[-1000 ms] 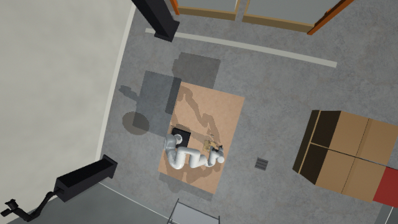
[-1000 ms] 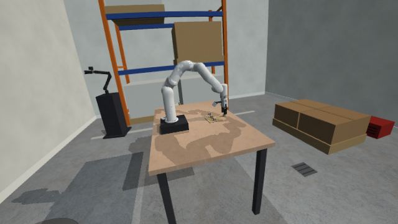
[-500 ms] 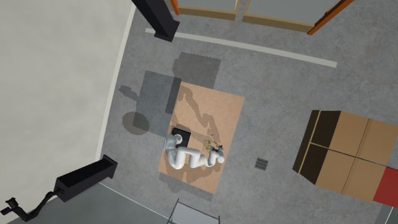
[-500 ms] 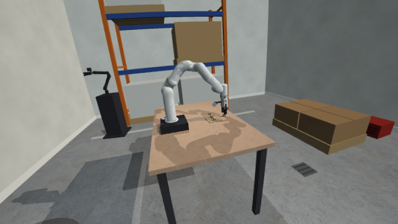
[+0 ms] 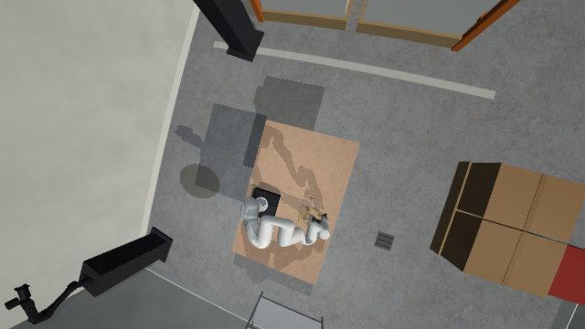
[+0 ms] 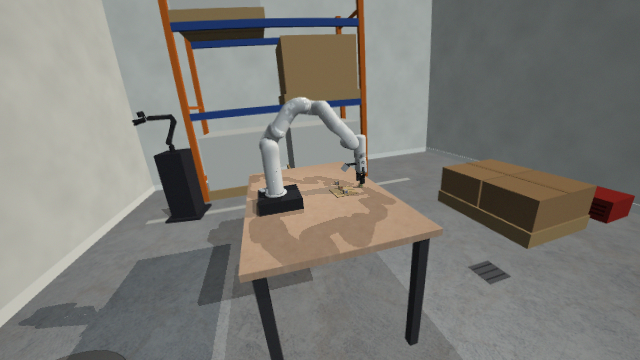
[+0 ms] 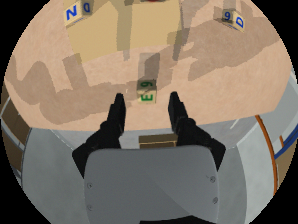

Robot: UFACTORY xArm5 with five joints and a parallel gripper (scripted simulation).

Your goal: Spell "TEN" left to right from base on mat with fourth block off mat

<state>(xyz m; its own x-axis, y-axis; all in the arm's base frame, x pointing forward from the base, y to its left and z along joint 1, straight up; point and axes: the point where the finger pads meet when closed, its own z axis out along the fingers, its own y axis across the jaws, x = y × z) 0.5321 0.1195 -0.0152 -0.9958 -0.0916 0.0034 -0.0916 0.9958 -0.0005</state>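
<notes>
My gripper is now 12 cm past the tan mat, 5 cm to the left of it and 5 cm above it.
</notes>
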